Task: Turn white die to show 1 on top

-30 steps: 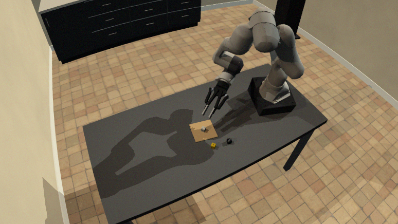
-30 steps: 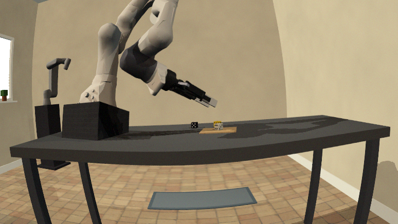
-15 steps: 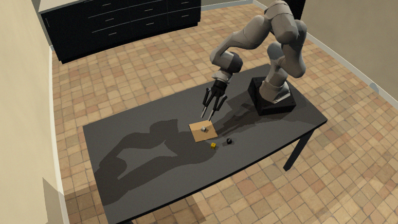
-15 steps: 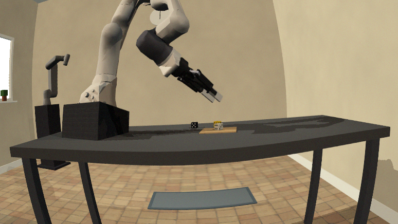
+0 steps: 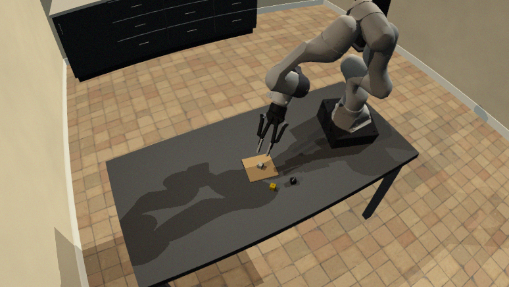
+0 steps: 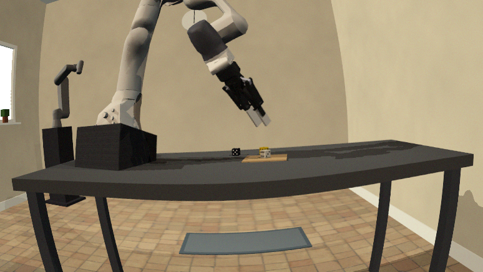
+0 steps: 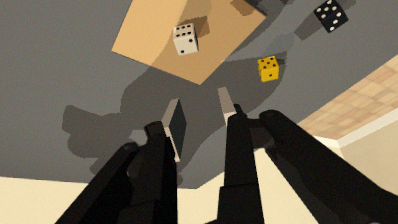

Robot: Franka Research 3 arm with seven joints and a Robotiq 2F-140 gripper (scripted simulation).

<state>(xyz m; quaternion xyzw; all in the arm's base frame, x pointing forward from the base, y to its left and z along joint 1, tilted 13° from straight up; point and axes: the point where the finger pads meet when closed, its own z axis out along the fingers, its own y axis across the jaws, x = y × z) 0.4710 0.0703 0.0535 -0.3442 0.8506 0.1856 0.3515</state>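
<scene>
My hand is 20 mm short of the white die and 120 mm above it. Round my hand: tan mat (20 mm ahead, 140 mm below); yellow die (130 mm to the left, 130 mm below); black die (100 mm behind, 130 mm to the left, 130 mm below).
</scene>
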